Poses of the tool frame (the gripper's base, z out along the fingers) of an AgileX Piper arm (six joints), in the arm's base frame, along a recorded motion.
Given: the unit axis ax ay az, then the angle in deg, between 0 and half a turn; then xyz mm.
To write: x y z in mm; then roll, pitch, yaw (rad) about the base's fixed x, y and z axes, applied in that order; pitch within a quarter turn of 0, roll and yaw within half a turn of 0. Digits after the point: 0 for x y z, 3 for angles.
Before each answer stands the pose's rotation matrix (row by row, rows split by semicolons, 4 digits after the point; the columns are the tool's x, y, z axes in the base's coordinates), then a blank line. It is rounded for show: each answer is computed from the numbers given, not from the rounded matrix.
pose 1, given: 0.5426 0.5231 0.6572 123.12 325 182 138
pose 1, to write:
-0.0911 -0.1115 0.9896; 0.9894 -0.1232 0.0772; 0.1133 0.9861 0.1215

325 182 138 1.448 -0.114 1.663
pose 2, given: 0.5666 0.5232 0.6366 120.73 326 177 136
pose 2, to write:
-0.0259 -0.0993 0.9947; 0.9951 -0.0974 0.0162; 0.0953 0.9903 0.1013

326 177 136 1.469 -0.095 1.597
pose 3, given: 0.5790 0.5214 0.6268 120.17 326 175 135
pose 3, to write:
0.0012 -0.0883 0.9961; 0.9955 -0.0941 -0.0095; 0.0945 0.9916 0.0878

326 175 135 1.483 -0.095 1.570
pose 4, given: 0.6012 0.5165 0.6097 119.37 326 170 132
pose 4, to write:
0.0483 -0.0685 0.9965; 0.9942 -0.0928 -0.0546; 0.0962 0.9933 0.0636

326 170 132 1.507 -0.096 1.522
